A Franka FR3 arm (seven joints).
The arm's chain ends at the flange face. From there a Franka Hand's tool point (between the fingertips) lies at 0.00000 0.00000 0.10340 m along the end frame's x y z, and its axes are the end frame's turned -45 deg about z.
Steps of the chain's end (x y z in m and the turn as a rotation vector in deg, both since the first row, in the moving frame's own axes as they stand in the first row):
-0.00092 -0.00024 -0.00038 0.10 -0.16 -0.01
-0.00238 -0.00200 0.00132 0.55 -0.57 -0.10
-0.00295 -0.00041 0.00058 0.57 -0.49 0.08
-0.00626 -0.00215 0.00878 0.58 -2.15 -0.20
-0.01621 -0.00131 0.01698 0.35 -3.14 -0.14
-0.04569 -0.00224 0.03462 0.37 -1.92 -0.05
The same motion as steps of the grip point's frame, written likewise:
-0.00056 -0.00115 -0.00038 0.18 -0.04 -0.01
-0.00030 -0.00453 0.00131 0.79 -0.01 -0.10
-0.00169 -0.00373 0.00057 0.75 0.06 0.08
-0.00492 -0.00943 0.00870 1.93 -1.11 -0.20
-0.01410 -0.01684 0.01682 2.47 -1.97 -0.14
-0.03270 -0.03681 0.03456 1.62 -1.10 -0.05

